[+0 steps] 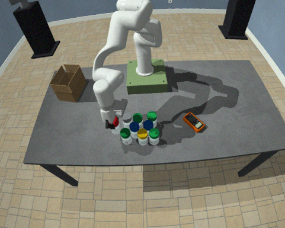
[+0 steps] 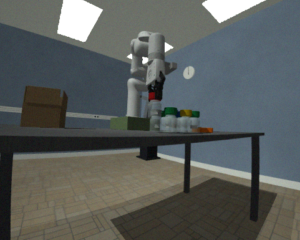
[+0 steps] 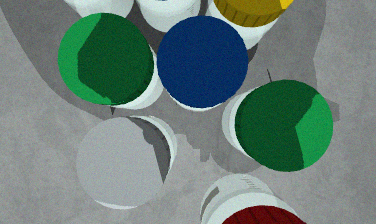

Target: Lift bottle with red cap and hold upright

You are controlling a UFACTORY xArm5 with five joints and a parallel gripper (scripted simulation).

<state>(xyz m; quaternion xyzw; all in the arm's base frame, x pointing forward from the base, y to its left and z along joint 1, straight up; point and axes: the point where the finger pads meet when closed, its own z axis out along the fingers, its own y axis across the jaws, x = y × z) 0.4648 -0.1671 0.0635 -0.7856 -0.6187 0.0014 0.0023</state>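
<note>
Right now my hand is 50 mm above the red-capped bottle. From my hand the other things lie so: grey-capped bottle: 100 mm below, 60 mm to the left, 60 mm behind; orange multimeter: 460 mm to the left, 140 mm below, 60 mm behind; yellow-capped bottle: 150 mm to the left, 100 mm below, 40 mm ahead.
</note>
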